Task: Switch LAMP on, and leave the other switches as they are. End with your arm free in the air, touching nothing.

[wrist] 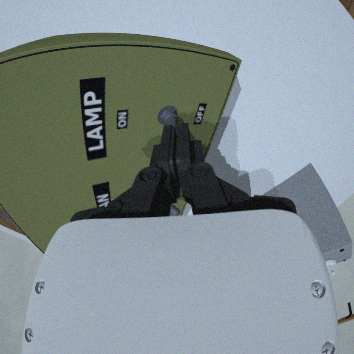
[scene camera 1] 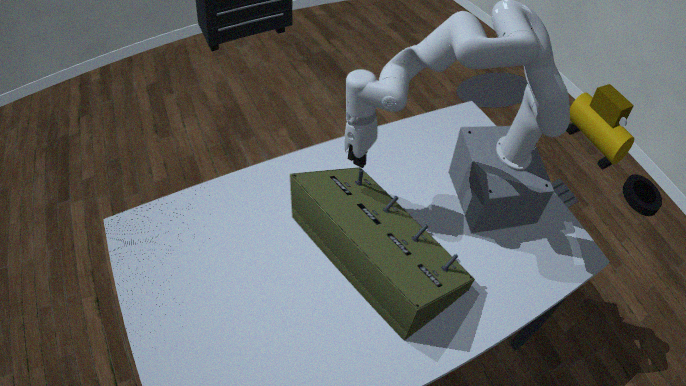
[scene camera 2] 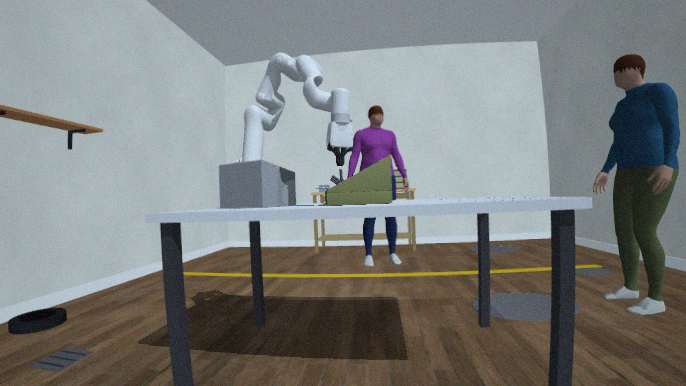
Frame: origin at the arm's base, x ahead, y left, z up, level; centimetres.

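Seen in the pictures: gripper, between the fingertips: (wrist: 178, 142) (scene camera 1: 359, 164) (scene camera 2: 340, 165); arm's base, origin of its link: (scene camera 1: 513, 153) (scene camera 2: 251, 168).
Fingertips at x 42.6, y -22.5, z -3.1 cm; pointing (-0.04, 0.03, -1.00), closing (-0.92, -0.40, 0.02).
Pixels of each thing's top centre, then the offset from my fingertips to it.
- FAN lever, centre of its top: (wrist: 164, 214) (scene camera 1: 392, 198) dx -1.8, dy +13.1, dz -2.5 cm
- PUMP lever, centre of its top: (scene camera 1: 422, 227) dx -2.6, dy +25.1, dz -2.5 cm
- DRIVE lever, centre of its top: (scene camera 1: 452, 257) dx -3.4, dy +37.0, dz -2.5 cm
The green switch box (scene camera 1: 345, 220) (scene camera 2: 367, 182) (wrist: 50, 110) stands on the table. Its LAMP lever (scene camera 1: 360, 177) (scene camera 2: 341, 175) (wrist: 167, 115) stands nearly upright between ON and OFF; in the wrist view most of its shaft is hidden behind the fingers. The FAN lever (scene camera 1: 391, 204), PUMP lever (scene camera 1: 420, 233) and DRIVE lever (scene camera 1: 450, 263) all lean to the OFF side, towards the robot's base. My gripper (scene camera 1: 358, 164) (scene camera 2: 340, 164) (wrist: 178, 142) is shut and empty, with its fingertips at the top of the LAMP lever, on its OFF side. Whether they touch it is hard to tell.
The grey base block (scene camera 1: 505, 215) (scene camera 2: 240, 185) (wrist: 310, 210) carries the arm on the white table (scene camera 1: 210, 280) (scene camera 2: 500, 204), on the levers' OFF side of the box. One person (scene camera 2: 375, 145) stands beyond the table and another person (scene camera 2: 645, 130) at the right.
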